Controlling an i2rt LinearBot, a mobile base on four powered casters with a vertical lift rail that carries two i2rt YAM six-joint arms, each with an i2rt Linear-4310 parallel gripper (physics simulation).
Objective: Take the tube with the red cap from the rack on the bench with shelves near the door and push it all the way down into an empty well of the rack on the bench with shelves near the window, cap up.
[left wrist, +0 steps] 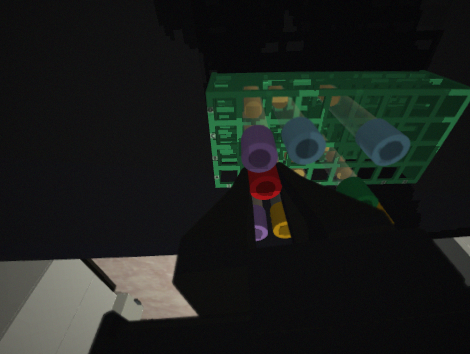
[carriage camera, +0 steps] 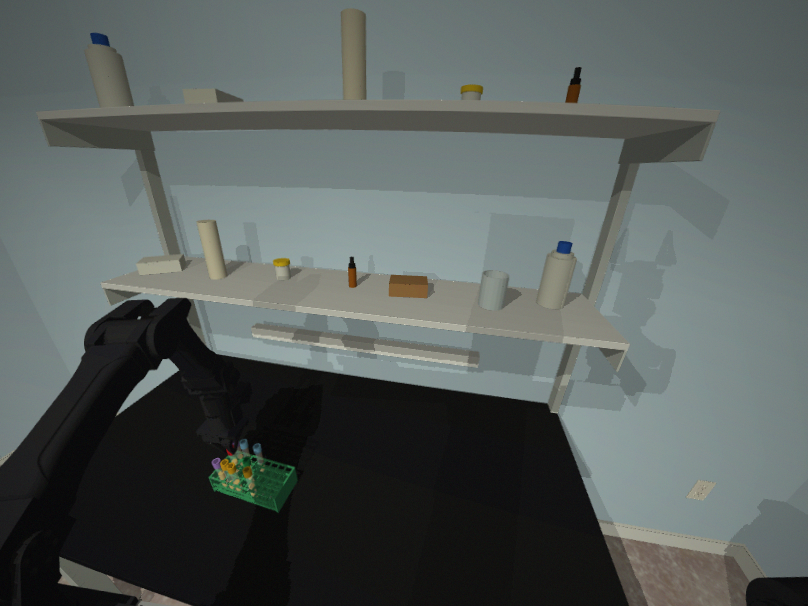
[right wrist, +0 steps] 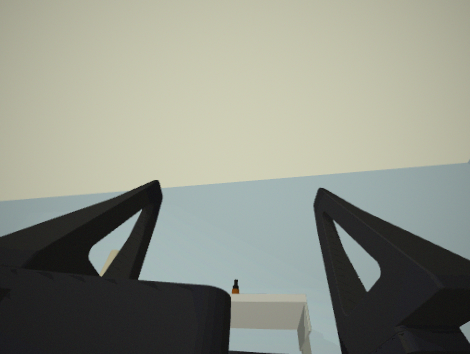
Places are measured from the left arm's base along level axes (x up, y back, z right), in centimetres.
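Pixels of known places: left gripper, fingertip midpoint: (left wrist: 262, 172) (carriage camera: 231, 452); right gripper, fingertip midpoint: (right wrist: 237, 192).
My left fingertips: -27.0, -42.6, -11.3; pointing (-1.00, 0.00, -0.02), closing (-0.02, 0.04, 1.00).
For each thing: its top centre in the pictures, then the offset to it from my left fingertips, as dx, dy, dz. "spot": a spot on its surface instead. Level surfaces: height alone.
- red-capped tube, middle of its top: (left wrist: 262, 187) (carriage camera: 229, 447) +1.6, -0.2, -0.1
- dark purple cap, middle of its top: (left wrist: 262, 157) +1.6, -2.3, +0.1
- green cap, middle of its top: (left wrist: 360, 208) (carriage camera: 245, 459) +1.6, +3.0, +5.8
- light purple cap, middle of its top: (left wrist: 256, 233) (carriage camera: 216, 460) +1.6, +4.0, -1.1
- orange cap, middle of its top: (left wrist: 287, 231) (carriage camera: 224, 462) +1.6, +4.3, +1.1
- lower shelf, its level: dx +35.4
- beaker, surface spot: (carriage camera: 493, 290) spot: +41.1, -21.6, +66.5
- brown box, surface spot: (carriage camera: 408, 287) spot: +38.4, -27.2, +44.3
The red-capped tube (carriage camera: 229, 452) (left wrist: 265, 186) stands cap up among other tubes at the left part of the green rack (carriage camera: 285, 493) (left wrist: 235, 92) on the black bench top. Its lower part is hidden. My left gripper (carriage camera: 228, 446) (left wrist: 262, 172) points down over the rack, with its fingertips closed against both sides of the red cap. A dark purple cap (left wrist: 259, 150) is right beside the red one. My right gripper (right wrist: 237, 192) is wide open and empty, facing the wall and ceiling, away from the rack. A second rack does not show.
Close to the left fingers are blue caps (left wrist: 303, 142) (left wrist: 384, 142), a green cap (left wrist: 357, 191), a light purple cap (left wrist: 260, 231) and an orange cap (left wrist: 281, 227). Above the bench, a lower shelf (carriage camera: 365, 311) holds bottles, a beaker (carriage camera: 493, 290) and a brown box (carriage camera: 408, 287); an upper shelf (carriage camera: 391, 118) holds more.
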